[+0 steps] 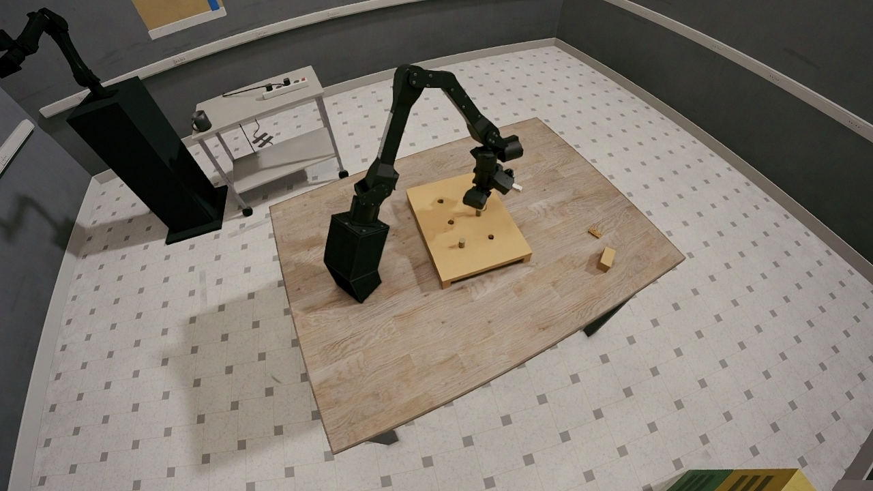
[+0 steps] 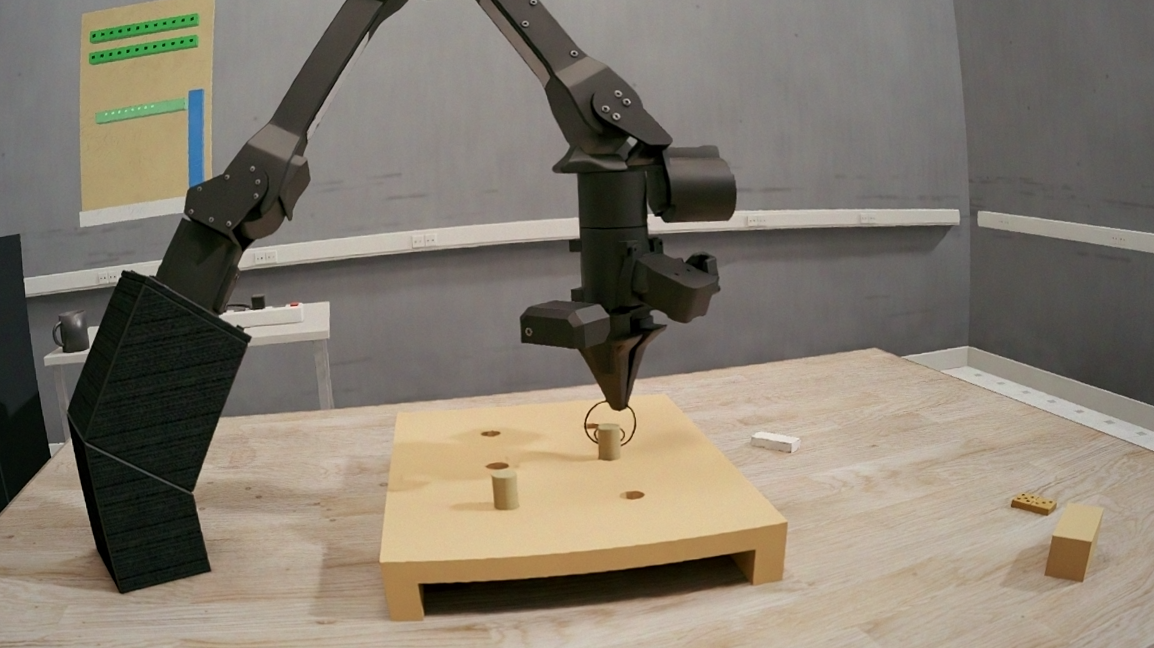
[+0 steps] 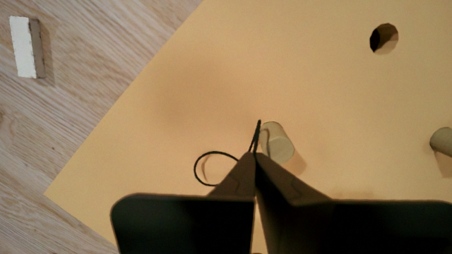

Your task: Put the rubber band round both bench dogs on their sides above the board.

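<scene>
My gripper is now 60 mm past the tan board, 10 mm to the left of it and 90 mm above it. Round my hand: wooden block 330 mm ahead, 280 mm to the right, 110 mm below; then white block 180 mm ahead, 110 mm to the left, 120 mm below; then domino 360 mm ahead, 180 mm to the right, 120 mm below.
</scene>
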